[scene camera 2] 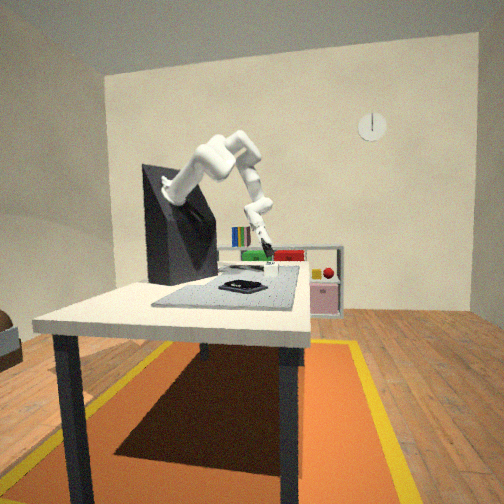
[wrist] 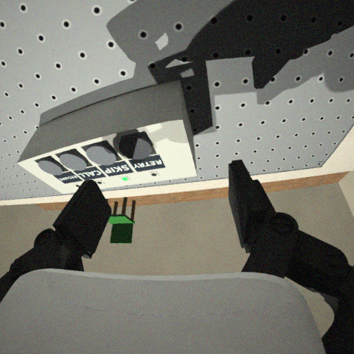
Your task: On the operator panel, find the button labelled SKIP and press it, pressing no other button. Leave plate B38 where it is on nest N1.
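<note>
The operator panel (scene camera 2: 270,271) (wrist: 172,160) is a white box with a row of grey round buttons. In the wrist view, the SKIP button (wrist: 101,153) is second from the right, between the RETRY button (wrist: 145,145) and the CALL button (wrist: 74,160). A green lamp (wrist: 125,178) glows beside the SKIP label. My gripper (scene camera 2: 268,254) (wrist: 161,188) is open and empty above the panel, its left finger near the panel's label edge. A dark plate (scene camera 2: 243,284) lies flat on its nest on the mat; its marking is unreadable.
The grey perforated mat (scene camera 2: 190,299) (wrist: 280,122) lies on the table (scene camera 2: 95,310). The dark arm mount (scene camera 2: 175,240) stands at the table's left side. A low shelf (scene camera 2: 341,280) is behind the table. A shadow falls over the mat and part of the RETRY button.
</note>
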